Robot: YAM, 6 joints.
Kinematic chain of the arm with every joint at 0, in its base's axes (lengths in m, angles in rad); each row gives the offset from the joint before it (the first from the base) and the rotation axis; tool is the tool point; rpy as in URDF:
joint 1: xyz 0 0 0.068 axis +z
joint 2: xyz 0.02 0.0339 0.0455 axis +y
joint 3: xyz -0.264 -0.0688 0 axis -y
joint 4: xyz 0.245 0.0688 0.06 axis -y
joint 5: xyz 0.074 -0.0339 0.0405 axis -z
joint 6: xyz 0.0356 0 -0.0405 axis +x
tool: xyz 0 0 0 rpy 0 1.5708 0
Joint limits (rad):
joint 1: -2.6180..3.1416
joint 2: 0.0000..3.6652
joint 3: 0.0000..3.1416
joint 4: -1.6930..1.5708
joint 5: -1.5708..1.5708
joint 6: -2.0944..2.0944
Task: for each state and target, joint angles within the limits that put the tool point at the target. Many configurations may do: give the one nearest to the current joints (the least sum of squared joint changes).
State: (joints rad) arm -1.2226 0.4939 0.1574 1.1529 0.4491 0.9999
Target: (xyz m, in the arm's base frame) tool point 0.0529 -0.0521 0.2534
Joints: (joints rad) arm -0.6281 0.0000 0.0000 0.8345 0.3162 0.9999
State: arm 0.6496 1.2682 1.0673 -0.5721 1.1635 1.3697
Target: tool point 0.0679 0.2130 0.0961
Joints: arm 1.3994 1.7187 0.6460 -0.5762 1.0331 1.3697
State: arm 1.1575 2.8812 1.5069 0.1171 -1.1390 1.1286
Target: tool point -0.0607 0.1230 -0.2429
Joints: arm 1.7874 3.3356 1.1334 0.0297 -1.1746 1.1286
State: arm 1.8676 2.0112 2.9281 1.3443 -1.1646 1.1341
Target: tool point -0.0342 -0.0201 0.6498
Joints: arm 1.5793 1.7653 3.1416 1.4566 -1.3072 1.1341
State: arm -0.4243 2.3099 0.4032 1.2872 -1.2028 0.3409
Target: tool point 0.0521 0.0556 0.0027
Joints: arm 0.3323 2.4738 0.0000 0.8410 -1.5258 0.3409
